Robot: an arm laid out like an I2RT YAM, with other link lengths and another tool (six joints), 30 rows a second.
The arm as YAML. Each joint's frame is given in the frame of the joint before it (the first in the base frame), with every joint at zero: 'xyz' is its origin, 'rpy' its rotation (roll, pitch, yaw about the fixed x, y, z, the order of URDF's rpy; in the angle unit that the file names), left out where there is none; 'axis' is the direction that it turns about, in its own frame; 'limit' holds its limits. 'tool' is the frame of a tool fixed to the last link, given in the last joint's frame.
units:
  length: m
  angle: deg
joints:
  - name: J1
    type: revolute
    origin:
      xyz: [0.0, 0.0, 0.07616]
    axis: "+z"
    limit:
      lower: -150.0
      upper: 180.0
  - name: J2
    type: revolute
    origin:
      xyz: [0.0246, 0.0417, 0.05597]
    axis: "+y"
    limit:
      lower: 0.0
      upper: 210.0
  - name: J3
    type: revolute
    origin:
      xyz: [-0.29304, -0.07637, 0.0]
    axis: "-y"
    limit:
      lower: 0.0
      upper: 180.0
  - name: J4
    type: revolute
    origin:
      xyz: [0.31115, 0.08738, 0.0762]
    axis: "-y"
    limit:
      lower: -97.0
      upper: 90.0
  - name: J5
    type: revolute
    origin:
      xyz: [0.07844, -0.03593, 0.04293]
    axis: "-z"
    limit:
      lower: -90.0
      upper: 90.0
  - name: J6
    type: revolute
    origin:
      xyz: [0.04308, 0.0, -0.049]
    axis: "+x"
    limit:
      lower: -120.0
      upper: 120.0
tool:
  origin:
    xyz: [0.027, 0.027, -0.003]
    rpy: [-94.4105, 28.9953, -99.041]
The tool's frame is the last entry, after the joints.
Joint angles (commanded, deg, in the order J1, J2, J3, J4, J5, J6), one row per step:
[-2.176, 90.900, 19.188, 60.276, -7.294, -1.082]
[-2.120, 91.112, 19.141, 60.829, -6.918, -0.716]
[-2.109, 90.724, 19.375, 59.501, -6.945, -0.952]
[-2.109, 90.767, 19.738, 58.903, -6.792, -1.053]
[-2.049, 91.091, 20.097, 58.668, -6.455, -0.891]
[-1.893, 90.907, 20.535, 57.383, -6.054, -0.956]
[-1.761, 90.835, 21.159, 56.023, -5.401, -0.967]
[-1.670, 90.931, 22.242, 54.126, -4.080, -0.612]
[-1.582, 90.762, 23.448, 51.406, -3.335, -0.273]
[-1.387, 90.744, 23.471, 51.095, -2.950, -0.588]
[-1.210, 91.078, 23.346, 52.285, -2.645, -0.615]
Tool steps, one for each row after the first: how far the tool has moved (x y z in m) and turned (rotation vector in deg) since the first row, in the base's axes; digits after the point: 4 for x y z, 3 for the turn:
[0.0003, -0.0001, 0.0001, 0.273, -0.259, -0.384]
[0.0007, 0.0000, 0.0001, 0.072, 0.426, -0.301]
[0.0023, -0.0003, 0.0003, -0.048, 0.696, -0.430]
[0.0042, -0.0004, -0.0001, 0.046, 0.912, -0.733]
[0.0058, 0.0001, 0.0002, -0.084, 1.572, -0.955]
[0.0084, 0.0000, 0.0006, -0.223, 2.238, -1.458]
[0.0134, -0.0011, 0.0015, -0.161, 3.180, -2.731]
[0.0180, -0.0016, 0.0028, -0.004, 4.547, -3.445]
[0.0179, -0.0008, 0.0021, -0.410, 4.798, -3.549]
[0.0181, -0.0001, 0.0023, -0.508, 4.066, -3.665]

